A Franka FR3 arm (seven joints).
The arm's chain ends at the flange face. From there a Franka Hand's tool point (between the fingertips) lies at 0.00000 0.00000 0.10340 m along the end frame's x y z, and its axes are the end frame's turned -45 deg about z.
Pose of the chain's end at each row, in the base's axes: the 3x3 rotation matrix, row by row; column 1 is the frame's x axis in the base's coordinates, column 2 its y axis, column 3 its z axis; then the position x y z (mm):
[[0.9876, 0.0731, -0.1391], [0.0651, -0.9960, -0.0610], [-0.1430, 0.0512, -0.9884]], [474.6, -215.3, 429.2]
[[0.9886, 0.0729, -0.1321], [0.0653, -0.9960, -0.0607], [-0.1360, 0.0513, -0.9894]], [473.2, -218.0, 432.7]
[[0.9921, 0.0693, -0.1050], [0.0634, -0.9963, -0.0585], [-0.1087, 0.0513, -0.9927]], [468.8, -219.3, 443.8]
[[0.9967, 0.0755, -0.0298], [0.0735, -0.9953, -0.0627], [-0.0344, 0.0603, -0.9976]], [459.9, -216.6, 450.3]
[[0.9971, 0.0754, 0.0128], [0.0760, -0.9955, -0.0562], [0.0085, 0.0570, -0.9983]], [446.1, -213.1, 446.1]
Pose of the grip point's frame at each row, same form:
[[0.6466, 0.7500, -0.1391], [0.7503, -0.6582, -0.0610], [-0.1373, -0.0649, -0.9884]], [460.2, -221.6, 327.0]
[[0.6475, 0.7506, -0.1321], [0.7505, -0.6581, -0.0607], [-0.1324, -0.0599, -0.9894]], [459.5, -224.3, 330.4]
[[0.6525, 0.7505, -0.1050], [0.7493, -0.6597, -0.0585], [-0.1131, -0.0406, -0.9927]], [457.9, -225.3, 341.2]
[[0.6514, 0.7582, -0.0298], [0.7558, -0.6518, -0.0627], [-0.0670, 0.0183, -0.9976]], [456.8, -223.1, 347.1]
[[0.6517, 0.7584, 0.0128], [0.7577, -0.6502, -0.0562], [-0.0343, 0.0463, -0.9983]], [447.4, -218.9, 342.9]

